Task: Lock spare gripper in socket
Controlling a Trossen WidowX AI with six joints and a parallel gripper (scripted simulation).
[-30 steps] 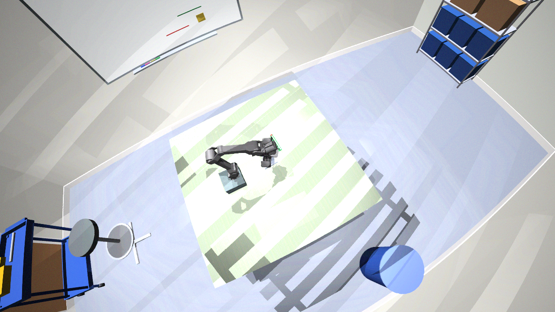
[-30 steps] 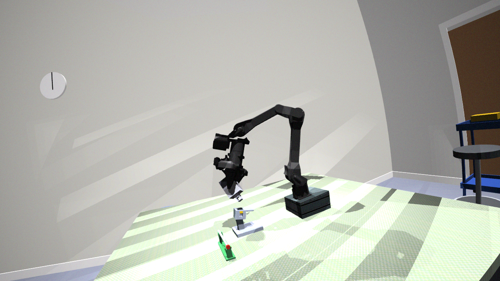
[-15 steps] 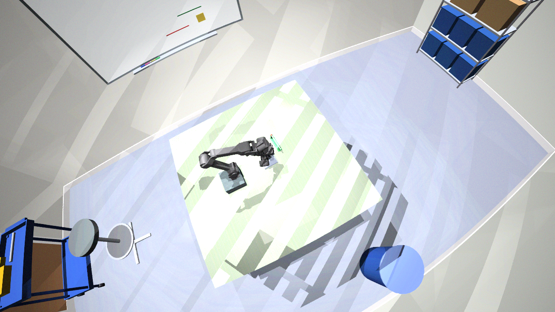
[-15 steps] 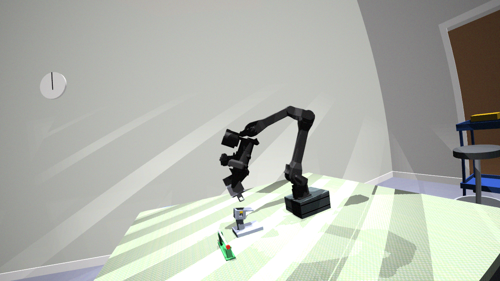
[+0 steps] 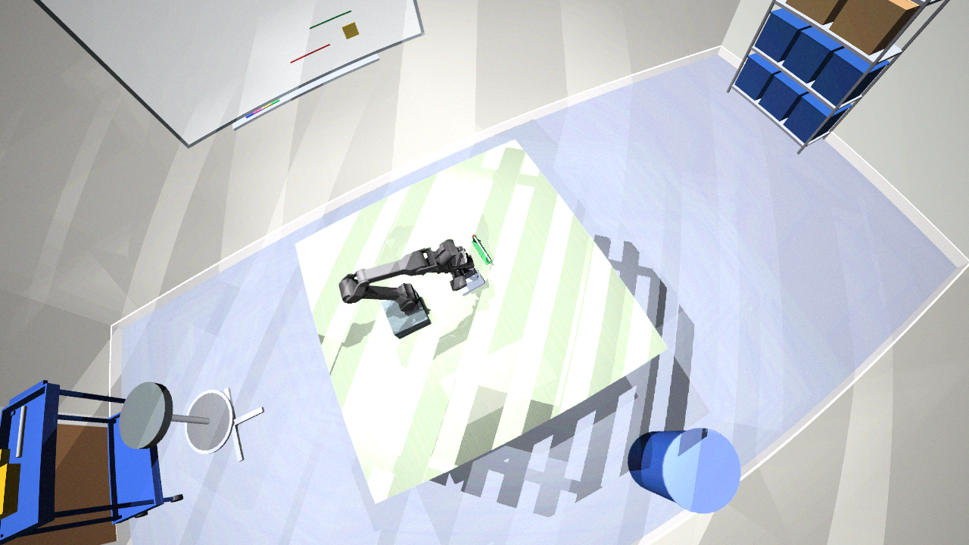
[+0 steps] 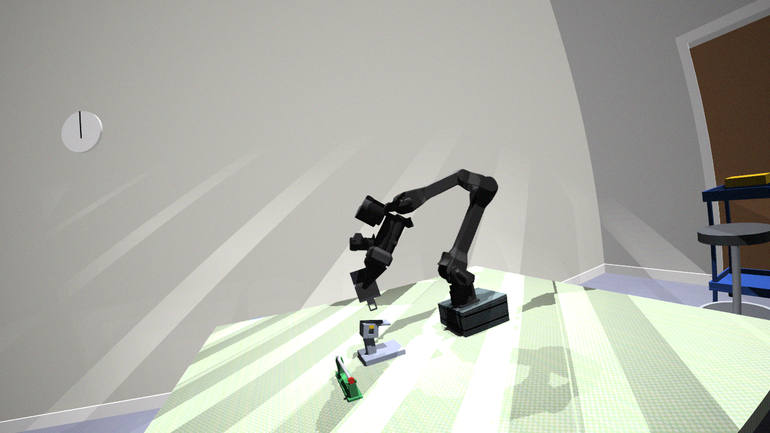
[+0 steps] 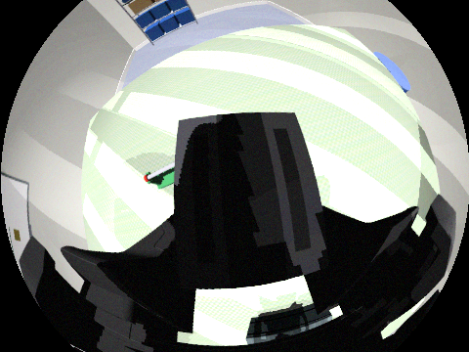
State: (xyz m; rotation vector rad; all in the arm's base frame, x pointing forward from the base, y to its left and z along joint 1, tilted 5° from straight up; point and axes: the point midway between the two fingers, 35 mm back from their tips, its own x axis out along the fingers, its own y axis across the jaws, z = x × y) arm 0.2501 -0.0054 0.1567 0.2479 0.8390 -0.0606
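The green rest lies 160 mm below my gripper tip, 130 mm to the left of it and 100 mm ahead of it. Also, from my gripper tip: spare gripper (10 mm behind); then grey mount (140 mm below, 20 mm to the left).
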